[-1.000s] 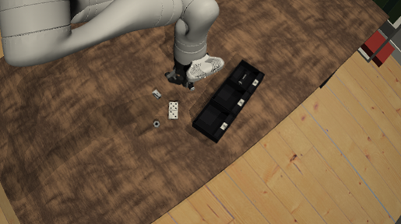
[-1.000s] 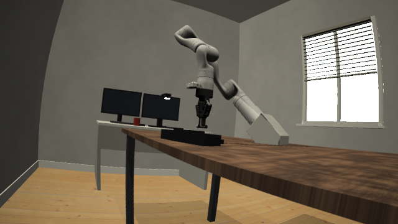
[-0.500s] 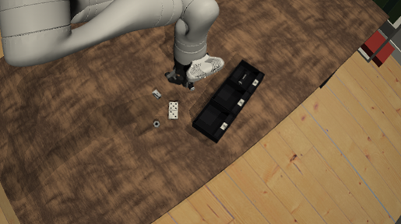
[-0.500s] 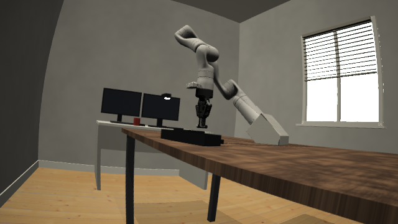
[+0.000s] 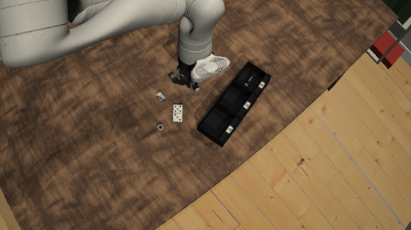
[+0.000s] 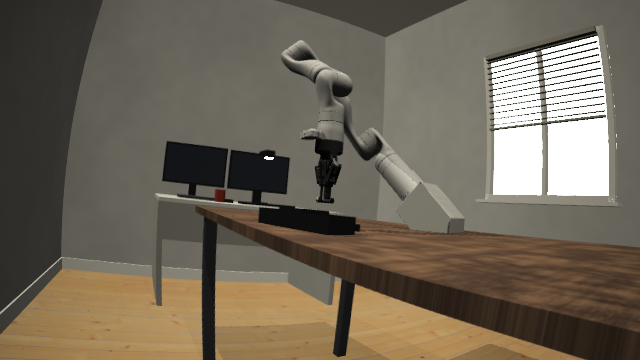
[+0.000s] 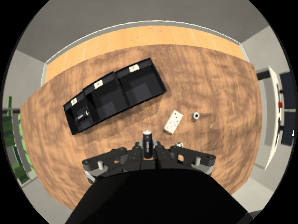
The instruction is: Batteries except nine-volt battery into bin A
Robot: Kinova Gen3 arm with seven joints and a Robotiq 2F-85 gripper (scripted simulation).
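Now: the black nine-volt battery 8 cm below my hand, 7 cm to the left of it and 4 cm behind it. Also, from my hand: metal nut (13 cm to the right, 8 cm below, 2 cm ahead); then white domino (8 cm below, 7 cm to the right, 2 cm ahead); then grey metal piece (8 cm below, 7 cm to the right, 5 cm behind).
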